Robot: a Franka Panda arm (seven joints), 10 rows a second.
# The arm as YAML. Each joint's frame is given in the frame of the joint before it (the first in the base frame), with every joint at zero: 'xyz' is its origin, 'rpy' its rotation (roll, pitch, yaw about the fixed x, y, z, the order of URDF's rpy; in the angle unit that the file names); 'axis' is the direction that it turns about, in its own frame. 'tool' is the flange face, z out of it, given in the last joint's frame.
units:
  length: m
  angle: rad
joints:
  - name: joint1
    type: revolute
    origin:
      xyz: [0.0, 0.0, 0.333]
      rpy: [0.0, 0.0, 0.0]
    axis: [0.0, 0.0, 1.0]
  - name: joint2
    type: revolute
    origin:
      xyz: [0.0, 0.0, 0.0]
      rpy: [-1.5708, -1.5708, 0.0]
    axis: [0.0, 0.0, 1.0]
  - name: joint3
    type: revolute
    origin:
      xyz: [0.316, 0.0, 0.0]
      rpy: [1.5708, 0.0, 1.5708]
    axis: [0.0, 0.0, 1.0]
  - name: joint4
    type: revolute
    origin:
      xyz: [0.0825, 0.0, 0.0]
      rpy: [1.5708, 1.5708, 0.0]
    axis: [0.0, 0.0, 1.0]
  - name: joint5
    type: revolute
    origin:
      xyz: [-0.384, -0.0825, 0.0]
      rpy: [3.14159, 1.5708, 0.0]
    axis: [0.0, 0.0, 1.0]
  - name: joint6
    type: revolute
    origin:
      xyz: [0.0, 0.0, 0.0]
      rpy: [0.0, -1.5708, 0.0]
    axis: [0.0, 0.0, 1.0]
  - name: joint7
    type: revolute
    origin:
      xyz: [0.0, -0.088, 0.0]
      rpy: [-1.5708, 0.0, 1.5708]
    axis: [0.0, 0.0, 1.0]
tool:
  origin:
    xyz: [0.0, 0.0, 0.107]
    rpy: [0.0, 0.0, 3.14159]
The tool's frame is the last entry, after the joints.
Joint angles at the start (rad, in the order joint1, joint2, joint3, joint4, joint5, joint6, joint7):
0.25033 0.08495 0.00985 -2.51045 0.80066 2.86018 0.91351
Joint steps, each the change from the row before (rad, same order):
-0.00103 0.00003 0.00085 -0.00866 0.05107 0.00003 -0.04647
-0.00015 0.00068 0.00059 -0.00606 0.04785 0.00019 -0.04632
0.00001 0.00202 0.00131 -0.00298 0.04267 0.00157 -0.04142
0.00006 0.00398 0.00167 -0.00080 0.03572 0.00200 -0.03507
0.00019 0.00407 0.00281 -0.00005 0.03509 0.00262 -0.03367
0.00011 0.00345 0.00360 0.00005 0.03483 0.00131 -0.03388
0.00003 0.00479 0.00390 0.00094 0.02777 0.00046 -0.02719
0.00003 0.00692 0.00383 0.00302 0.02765 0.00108 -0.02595
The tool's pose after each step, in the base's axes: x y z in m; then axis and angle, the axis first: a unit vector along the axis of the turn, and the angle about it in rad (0 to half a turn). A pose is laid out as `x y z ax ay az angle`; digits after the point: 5 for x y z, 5 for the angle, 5 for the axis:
0.46736 0.08169 0.26241 -0.76423 0.64486 -0.01033 2.73600
0.46382 0.07920 0.25889 -0.76441 0.64468 -0.00752 2.72831
0.46137 0.07757 0.25607 -0.76479 0.64425 -0.00614 2.72042
0.45970 0.07658 0.25328 -0.76531 0.64364 -0.00528 2.71429
0.45819 0.07624 0.25077 -0.76591 0.64293 -0.00481 2.70783
0.45659 0.07642 0.24847 -0.76697 0.64167 -0.00398 2.70094
0.45532 0.07715 0.24594 -0.76815 0.64027 -0.00265 2.69632
0.45467 0.07797 0.24319 -0.76886 0.63942 -0.00155 2.69181

